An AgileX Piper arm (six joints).
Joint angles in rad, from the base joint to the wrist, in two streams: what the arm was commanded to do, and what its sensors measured. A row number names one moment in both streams.
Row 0, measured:
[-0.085, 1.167, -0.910, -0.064, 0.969, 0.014]
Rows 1 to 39, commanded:
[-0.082, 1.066, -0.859, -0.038, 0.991, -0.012]
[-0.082, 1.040, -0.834, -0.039, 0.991, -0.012]
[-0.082, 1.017, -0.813, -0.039, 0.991, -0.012]
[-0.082, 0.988, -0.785, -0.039, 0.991, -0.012]
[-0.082, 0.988, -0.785, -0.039, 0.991, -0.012]
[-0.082, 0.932, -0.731, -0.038, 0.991, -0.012]
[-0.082, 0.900, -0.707, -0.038, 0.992, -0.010]
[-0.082, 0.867, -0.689, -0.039, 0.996, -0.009]
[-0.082, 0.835, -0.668, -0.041, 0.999, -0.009]
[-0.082, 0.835, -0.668, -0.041, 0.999, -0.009]
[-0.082, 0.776, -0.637, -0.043, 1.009, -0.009]
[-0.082, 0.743, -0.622, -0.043, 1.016, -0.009]
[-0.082, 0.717, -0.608, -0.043, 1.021, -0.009]
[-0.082, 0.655, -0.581, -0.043, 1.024, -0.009]
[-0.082, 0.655, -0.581, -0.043, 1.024, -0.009]
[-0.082, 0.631, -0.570, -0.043, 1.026, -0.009]
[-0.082, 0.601, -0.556, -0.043, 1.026, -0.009]
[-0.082, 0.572, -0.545, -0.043, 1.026, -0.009]
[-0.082, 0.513, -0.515, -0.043, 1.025, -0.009]
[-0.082, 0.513, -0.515, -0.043, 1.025, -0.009]
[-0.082, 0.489, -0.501, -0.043, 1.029, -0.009]
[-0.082, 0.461, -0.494, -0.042, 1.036, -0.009]
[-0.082, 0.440, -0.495, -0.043, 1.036, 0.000]
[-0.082, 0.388, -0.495, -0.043, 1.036, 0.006]
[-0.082, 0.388, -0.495, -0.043, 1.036, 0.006]
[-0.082, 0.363, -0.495, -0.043, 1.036, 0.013]
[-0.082, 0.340, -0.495, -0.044, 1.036, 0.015]
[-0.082, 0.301, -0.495, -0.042, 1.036, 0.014]
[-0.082, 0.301, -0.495, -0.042, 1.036, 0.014]
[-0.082, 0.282, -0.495, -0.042, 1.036, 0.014]
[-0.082, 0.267, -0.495, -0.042, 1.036, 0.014]
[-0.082, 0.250, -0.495, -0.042, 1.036, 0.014]
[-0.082, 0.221, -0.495, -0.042, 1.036, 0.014]
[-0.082, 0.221, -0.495, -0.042, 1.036, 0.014]
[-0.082, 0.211, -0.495, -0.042, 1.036, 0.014]
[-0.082, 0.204, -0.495, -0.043, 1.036, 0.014]
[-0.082, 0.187, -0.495, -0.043, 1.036, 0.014]
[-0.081, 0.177, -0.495, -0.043, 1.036, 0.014]
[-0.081, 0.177, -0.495, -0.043, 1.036, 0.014]
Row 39, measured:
[-0.085, 0.203, -0.498, -0.039, 1.041, 0.010]
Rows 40 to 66, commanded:
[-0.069, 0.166, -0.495, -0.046, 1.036, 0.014]
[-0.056, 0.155, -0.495, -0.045, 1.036, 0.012]
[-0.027, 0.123, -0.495, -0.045, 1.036, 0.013]
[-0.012, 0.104, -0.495, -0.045, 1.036, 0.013]
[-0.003, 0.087, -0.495, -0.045, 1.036, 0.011]
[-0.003, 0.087, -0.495, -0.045, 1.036, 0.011]
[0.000, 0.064, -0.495, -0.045, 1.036, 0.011]
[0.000, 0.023, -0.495, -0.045, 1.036, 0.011]
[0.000, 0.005, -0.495, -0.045, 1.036, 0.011]
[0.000, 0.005, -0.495, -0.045, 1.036, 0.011]
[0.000, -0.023, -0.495, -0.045, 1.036, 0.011]
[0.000, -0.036, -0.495, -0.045, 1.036, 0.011]
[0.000, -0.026, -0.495, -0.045, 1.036, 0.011]
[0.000, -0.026, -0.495, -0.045, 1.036, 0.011]
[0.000, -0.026, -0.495, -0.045, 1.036, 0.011]
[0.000, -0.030, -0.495, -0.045, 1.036, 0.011]
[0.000, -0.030, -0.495, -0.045, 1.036, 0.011]
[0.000, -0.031, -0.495, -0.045, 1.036, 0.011]
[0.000, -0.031, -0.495, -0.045, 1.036, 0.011]
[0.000, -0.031, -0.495, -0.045, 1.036, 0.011]
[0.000, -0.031, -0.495, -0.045, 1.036, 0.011]
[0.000, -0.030, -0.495, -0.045, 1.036, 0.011]
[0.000, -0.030, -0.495, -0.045, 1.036, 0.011]
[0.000, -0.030, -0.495, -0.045, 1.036, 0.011]
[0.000, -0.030, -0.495, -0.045, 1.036, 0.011]
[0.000, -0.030, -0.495, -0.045, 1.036, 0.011]
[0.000, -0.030, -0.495, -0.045, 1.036, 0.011]
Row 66, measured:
[0.000, -0.003, -0.498, -0.039, 1.041, 0.010]
